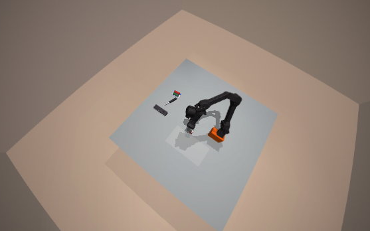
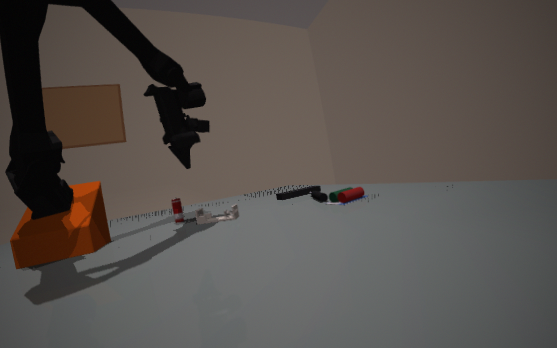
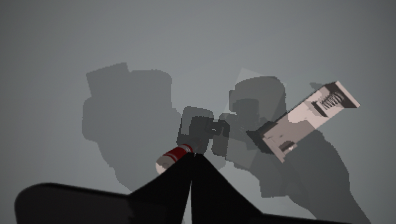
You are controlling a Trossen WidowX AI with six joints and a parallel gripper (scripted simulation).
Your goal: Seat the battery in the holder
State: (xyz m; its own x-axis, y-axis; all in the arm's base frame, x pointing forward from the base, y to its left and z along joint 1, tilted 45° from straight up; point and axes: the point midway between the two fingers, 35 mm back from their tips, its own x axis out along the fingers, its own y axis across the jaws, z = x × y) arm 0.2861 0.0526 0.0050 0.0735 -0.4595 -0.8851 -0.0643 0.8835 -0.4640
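The battery is 40 mm behind my gripper tip, 40 mm to the left of it and 110 mm below it. Round my gripper tip: black remote 350 mm ahead, 10 mm to the right, 130 mm below.
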